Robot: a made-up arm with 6 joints.
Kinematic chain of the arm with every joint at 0, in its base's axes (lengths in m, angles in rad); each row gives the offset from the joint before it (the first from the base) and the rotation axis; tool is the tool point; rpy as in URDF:
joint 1: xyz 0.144 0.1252 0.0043 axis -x
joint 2: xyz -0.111 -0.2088 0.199 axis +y
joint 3: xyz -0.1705 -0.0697 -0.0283 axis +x
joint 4: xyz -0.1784 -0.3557 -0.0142 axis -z
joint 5: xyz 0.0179 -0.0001 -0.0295 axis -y
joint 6: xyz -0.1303 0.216 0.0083 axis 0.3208 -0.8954 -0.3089
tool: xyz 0.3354 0.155 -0.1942 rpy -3.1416 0 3.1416
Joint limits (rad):
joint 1: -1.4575..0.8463
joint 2: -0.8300..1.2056
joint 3: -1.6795..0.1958
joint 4: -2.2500..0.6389
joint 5: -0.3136..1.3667
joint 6: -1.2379..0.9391
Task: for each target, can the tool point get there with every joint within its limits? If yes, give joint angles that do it. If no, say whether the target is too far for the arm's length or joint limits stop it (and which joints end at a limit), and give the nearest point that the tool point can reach.
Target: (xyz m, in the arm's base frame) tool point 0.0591 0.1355 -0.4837
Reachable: yes | joints -0.8801 -0.5770 -0.1732 0.0552 0.2983 -0.8285
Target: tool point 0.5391 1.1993 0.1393
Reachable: no: joint limits stop it (at a limit: joint 1, joint 2, joint 3, joint 4, joint 6) | nearest point 0.3534 0.7813 0.5517 | short by 0.616 m
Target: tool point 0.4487 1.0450 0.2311
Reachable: no: joint limits stop it (at a limit: joint 1, joint 2, joint 3, joint 4, joint 6) | nearest point 0.3451 0.7847 0.5516 | short by 0.426 m
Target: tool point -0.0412 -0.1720 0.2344
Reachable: yes | joints 0.2576 0.6198 -0.3340 0.1083 0.0473 0.3743
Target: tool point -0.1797 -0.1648 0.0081
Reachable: yes | joints -0.7244 0.2465 -0.6258 -0.3437 0.5004 0.3026
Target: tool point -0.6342 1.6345 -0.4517
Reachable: no: too far | nearest point -0.2873 0.7093 -0.5347 | short by 0.992 m
